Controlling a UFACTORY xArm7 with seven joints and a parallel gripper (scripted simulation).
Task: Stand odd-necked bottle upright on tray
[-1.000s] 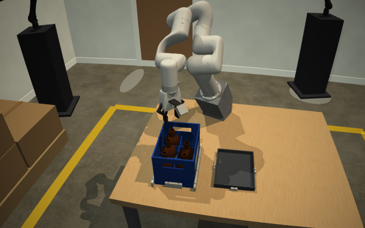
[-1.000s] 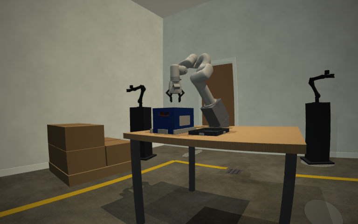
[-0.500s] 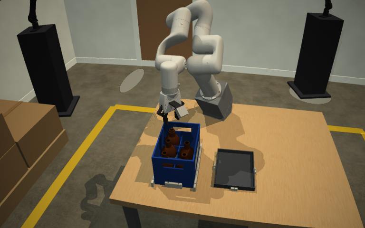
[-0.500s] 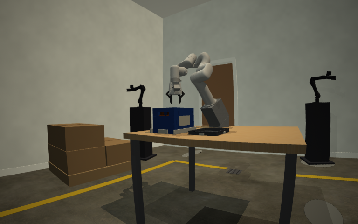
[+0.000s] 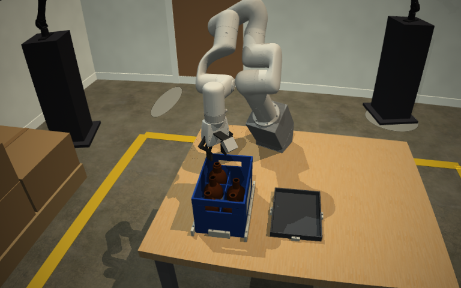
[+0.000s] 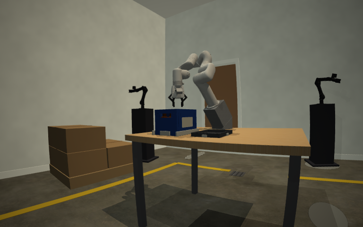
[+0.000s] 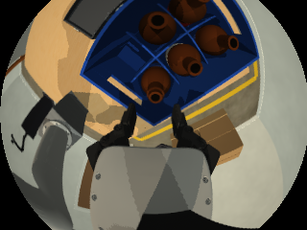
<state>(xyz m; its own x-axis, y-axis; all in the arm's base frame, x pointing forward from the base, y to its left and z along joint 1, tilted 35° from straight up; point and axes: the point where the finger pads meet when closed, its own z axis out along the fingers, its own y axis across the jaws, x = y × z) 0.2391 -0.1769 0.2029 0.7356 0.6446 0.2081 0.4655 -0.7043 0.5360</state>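
Now: hand 130 mm above the brown bottle. Also, from my hand: glass bottle 130 mm below, 80 mm ahead, 20 mm to the right; dark tray 300 mm to the left, 200 mm below, 150 mm ahead; blue crate 130 mm below, 90 mm ahead, 20 mm to the left.
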